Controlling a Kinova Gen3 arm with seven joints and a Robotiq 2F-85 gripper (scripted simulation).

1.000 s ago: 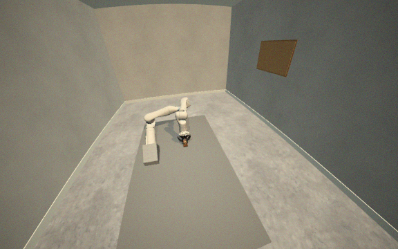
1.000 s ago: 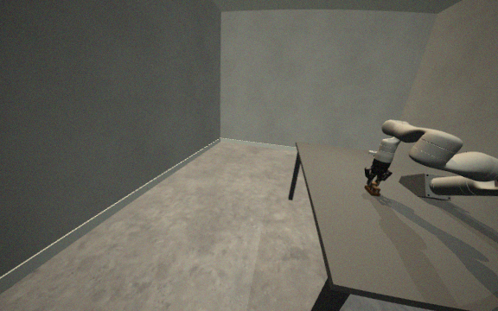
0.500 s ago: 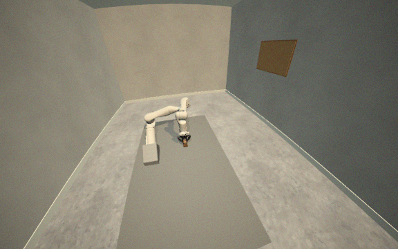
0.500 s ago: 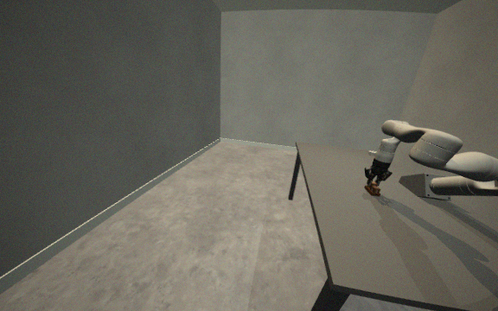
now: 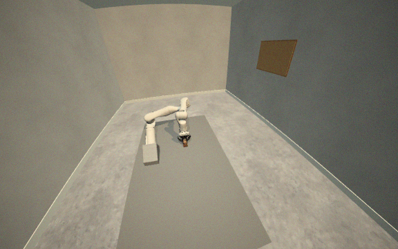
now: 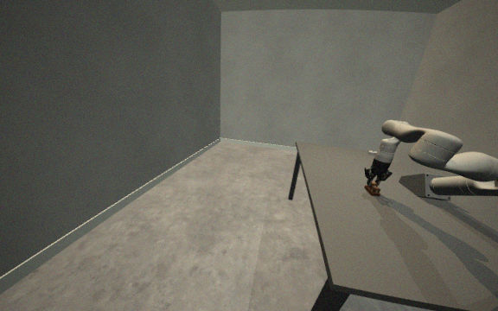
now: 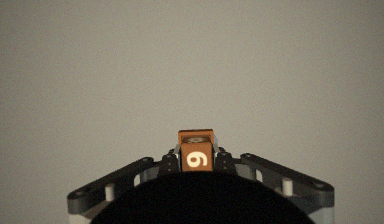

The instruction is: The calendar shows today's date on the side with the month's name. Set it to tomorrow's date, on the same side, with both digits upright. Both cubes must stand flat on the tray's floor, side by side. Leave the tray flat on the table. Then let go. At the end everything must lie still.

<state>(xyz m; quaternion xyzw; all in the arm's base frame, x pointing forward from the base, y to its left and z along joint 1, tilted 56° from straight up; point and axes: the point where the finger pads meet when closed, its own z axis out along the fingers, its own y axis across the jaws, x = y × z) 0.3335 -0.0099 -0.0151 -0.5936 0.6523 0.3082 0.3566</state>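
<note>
Right now the orange tray is 40 mm below my hand and 20 mm to the left of it. The rest, counted from my hand: digit cube 10 mm below.
</note>
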